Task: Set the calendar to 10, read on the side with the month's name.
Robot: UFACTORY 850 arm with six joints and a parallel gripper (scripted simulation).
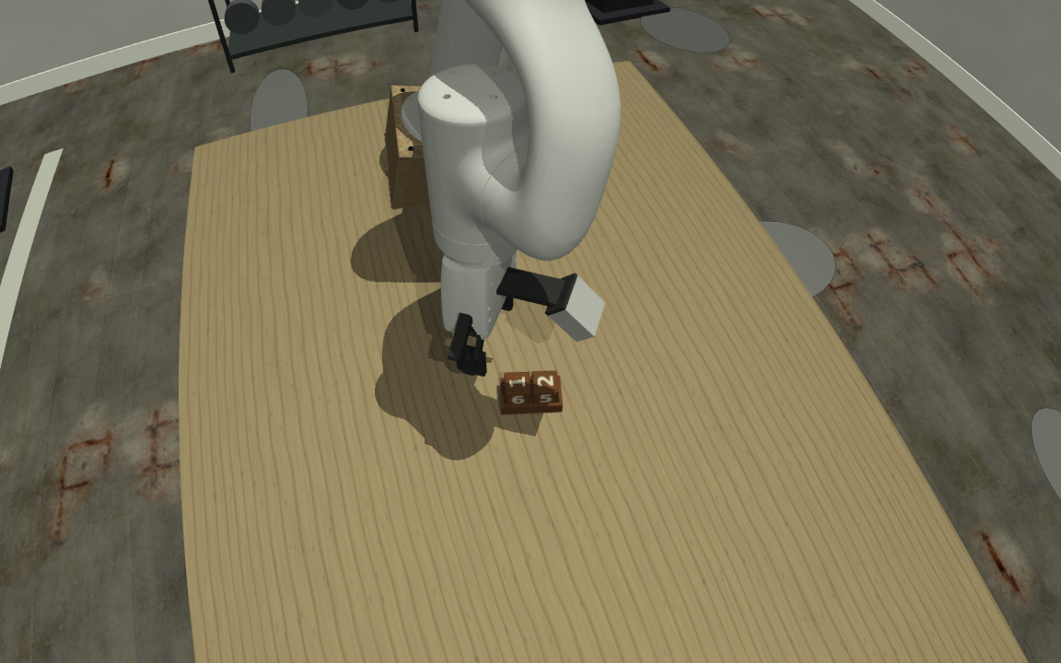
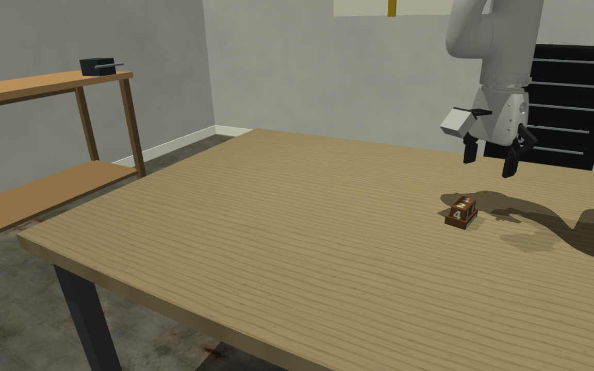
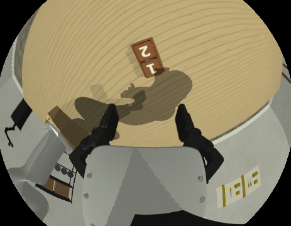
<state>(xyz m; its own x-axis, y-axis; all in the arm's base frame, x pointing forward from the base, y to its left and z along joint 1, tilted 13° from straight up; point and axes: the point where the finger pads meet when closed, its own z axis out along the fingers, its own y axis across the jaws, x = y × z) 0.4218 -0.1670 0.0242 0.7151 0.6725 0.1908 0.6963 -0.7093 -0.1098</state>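
Now: the small brown tray 4 cm ahead of my hand, 4 cm to the left of it and 10 cm below it.
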